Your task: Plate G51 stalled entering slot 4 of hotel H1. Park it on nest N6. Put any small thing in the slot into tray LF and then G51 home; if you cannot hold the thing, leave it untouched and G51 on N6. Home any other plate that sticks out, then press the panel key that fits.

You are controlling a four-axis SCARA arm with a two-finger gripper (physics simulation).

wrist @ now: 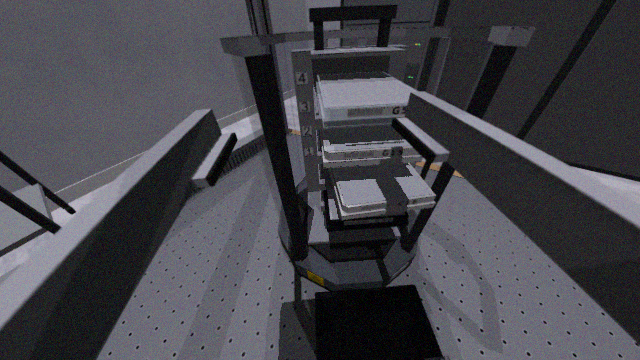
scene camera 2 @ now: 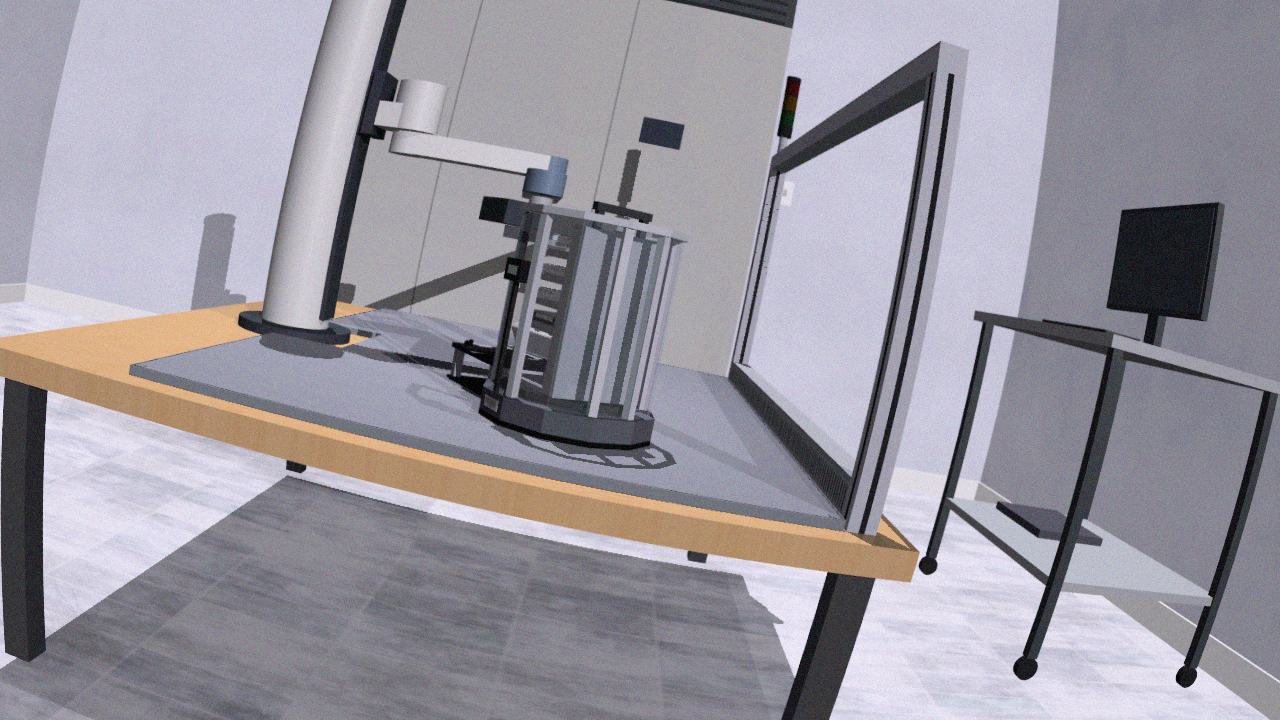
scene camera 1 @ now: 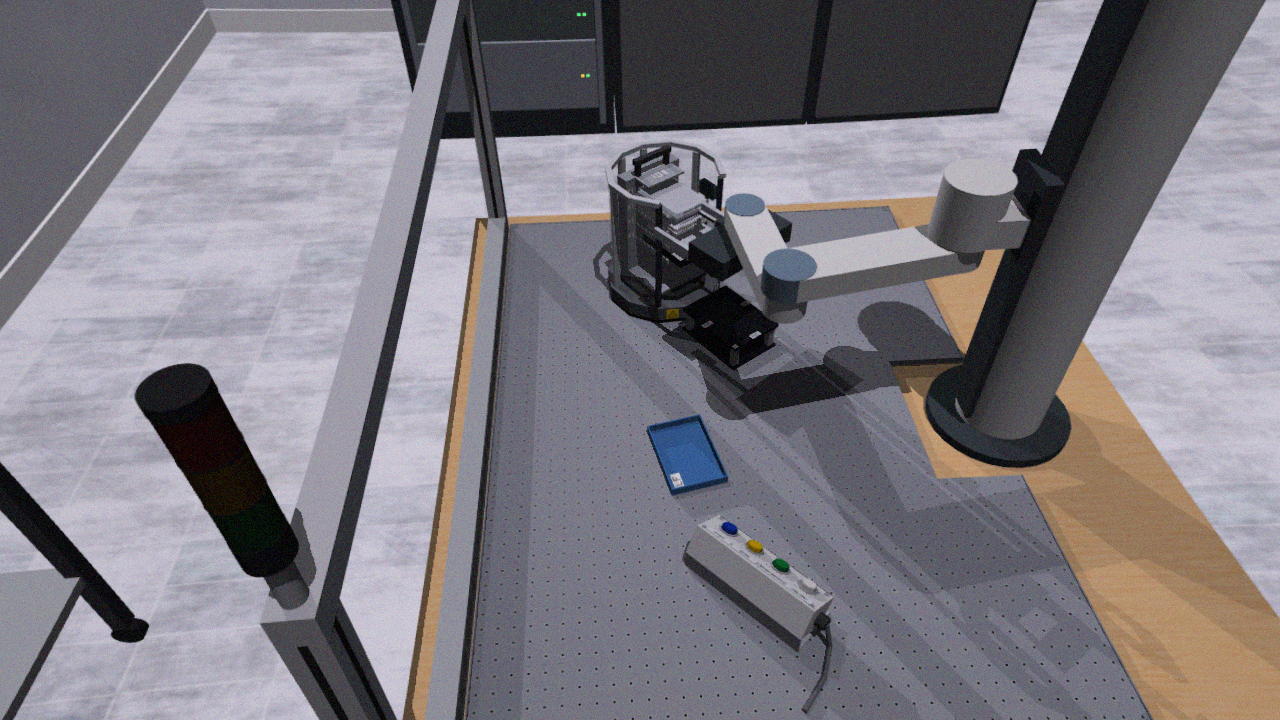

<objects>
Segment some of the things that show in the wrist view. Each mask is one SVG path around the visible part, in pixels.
My gripper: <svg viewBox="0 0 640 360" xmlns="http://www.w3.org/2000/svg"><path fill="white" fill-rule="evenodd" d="M212 109L194 111L100 192L0 285L0 360L97 359L136 287L195 188L215 186L238 140L235 133L221 133ZM410 92L405 117L393 118L391 126L428 163L447 162L533 241L640 345L640 204L530 144L425 91Z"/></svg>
A clear well plate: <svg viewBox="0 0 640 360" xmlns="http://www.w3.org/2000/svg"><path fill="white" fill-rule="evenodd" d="M420 91L385 72L317 75L316 89L323 130L392 125L393 118L405 117L410 92Z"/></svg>
</objects>
